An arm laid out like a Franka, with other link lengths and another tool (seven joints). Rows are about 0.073 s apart.
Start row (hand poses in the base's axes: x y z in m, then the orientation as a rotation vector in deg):
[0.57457, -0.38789, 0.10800, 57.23, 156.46, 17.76]
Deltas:
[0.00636, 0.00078, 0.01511, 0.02, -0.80, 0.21]
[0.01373, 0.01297, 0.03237, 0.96, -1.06, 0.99]
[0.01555, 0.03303, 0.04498, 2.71, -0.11, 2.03]
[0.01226, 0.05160, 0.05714, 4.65, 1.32, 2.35]
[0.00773, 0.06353, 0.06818, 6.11, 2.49, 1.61]
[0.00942, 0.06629, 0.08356, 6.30, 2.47, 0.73]
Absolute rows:
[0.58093, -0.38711, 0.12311, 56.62, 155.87, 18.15]
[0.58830, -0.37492, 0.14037, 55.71, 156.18, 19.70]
[0.59012, -0.35486, 0.15298, 55.14, 157.79, 21.95]
[0.58683, -0.33629, 0.16514, 55.77, 159.43, 24.18]
[0.58230, -0.32436, 0.17618, 57.63, 160.16, 25.68]
[0.58399, -0.32160, 0.19156, 58.87, 159.63, 25.80]

